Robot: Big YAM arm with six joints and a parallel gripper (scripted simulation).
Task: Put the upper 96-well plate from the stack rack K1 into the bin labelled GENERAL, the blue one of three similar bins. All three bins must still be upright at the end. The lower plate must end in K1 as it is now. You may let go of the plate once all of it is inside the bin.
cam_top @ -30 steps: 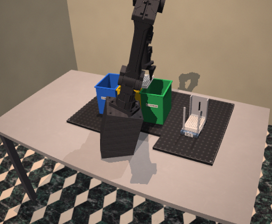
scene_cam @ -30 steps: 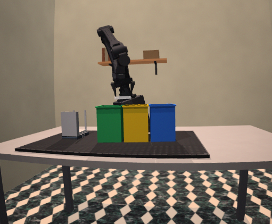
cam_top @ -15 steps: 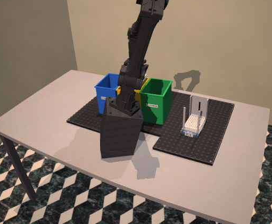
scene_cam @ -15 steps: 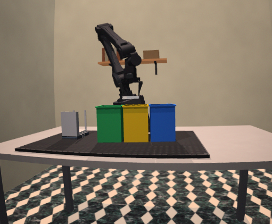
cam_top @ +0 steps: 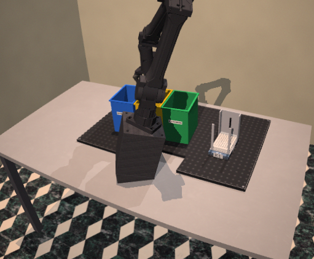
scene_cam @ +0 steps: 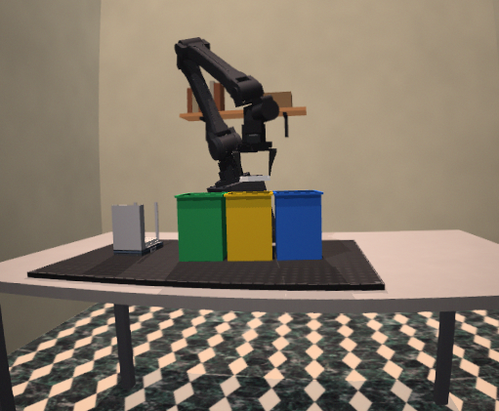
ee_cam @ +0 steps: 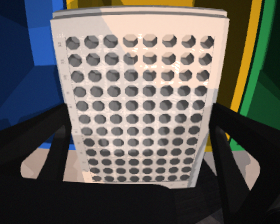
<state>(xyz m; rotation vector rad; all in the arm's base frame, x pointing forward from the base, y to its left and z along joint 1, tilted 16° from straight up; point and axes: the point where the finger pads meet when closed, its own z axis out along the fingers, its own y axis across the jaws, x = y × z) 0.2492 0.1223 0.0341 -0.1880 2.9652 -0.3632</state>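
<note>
The blue bin is 120 mm to the left of my hand and 140 mm below it. The rest, counted from my hand: yellow bin 10 mm ahead, 20 mm to the right, 140 mm below; then green bin 30 mm ahead, 150 mm to the right, 140 mm below.
</note>
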